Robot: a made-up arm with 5 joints.
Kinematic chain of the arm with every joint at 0, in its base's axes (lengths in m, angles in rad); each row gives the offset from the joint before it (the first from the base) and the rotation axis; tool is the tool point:
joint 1: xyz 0 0 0.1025 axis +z
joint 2: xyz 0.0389 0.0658 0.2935 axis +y
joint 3: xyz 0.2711 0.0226 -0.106 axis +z
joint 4: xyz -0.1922 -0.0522 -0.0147 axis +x
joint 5: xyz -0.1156 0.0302 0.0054 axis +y
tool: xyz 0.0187 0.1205 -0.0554
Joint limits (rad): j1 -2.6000..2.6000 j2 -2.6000..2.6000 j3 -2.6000..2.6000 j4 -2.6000..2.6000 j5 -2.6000..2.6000
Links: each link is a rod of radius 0.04 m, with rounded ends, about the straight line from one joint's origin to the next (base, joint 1, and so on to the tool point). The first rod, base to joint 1, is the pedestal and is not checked.
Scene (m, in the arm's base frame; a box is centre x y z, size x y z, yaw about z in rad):
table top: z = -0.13
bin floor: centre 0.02 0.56 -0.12 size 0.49 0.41 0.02 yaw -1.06
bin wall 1: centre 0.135 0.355 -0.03 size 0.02 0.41 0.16 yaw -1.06
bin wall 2: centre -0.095 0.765 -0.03 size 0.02 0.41 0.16 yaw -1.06
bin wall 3: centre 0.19 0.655 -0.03 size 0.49 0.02 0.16 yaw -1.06
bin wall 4: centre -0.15 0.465 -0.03 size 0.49 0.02 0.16 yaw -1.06
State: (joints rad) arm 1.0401 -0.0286 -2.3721 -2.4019 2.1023
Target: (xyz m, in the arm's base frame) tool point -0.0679 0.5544 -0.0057
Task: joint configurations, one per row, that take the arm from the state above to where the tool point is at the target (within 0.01 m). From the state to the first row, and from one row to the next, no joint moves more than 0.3 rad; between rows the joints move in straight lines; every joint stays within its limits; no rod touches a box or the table.
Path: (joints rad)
1: 0.9186 0.1844 -2.3736 -2.3353 2.1439
2: 0.7972 0.3973 -2.3751 -2.2688 2.1855

